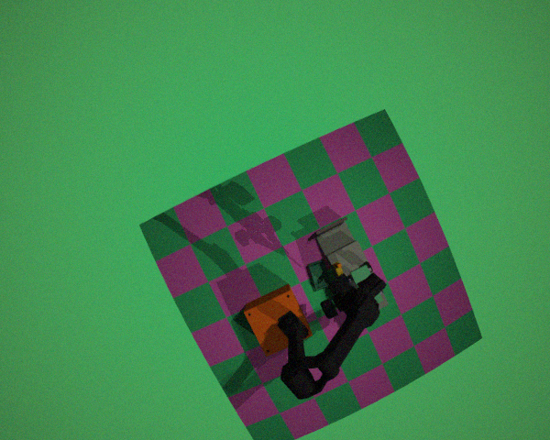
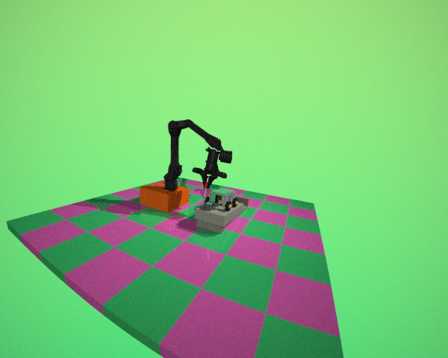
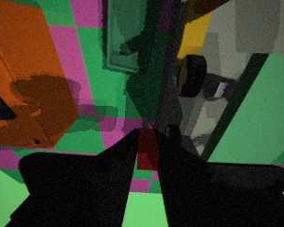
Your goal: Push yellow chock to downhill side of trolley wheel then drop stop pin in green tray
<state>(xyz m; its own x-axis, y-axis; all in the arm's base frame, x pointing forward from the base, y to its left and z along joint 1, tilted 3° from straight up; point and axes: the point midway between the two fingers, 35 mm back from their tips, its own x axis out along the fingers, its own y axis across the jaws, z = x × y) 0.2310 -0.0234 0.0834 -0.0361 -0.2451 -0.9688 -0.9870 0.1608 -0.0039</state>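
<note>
My gripper tip is 16 cm above the green tray, 8 cm to the right of it and 2 cm past it. From my gripper tip the other things lie so: trolley (10 cm ahead, 4 cm below, 3 cm to the right); then red-headed stop pin (right at my gripper tip); then yellow chock (8 cm to the left, 7 cm below, 6 cm ahead).
</note>
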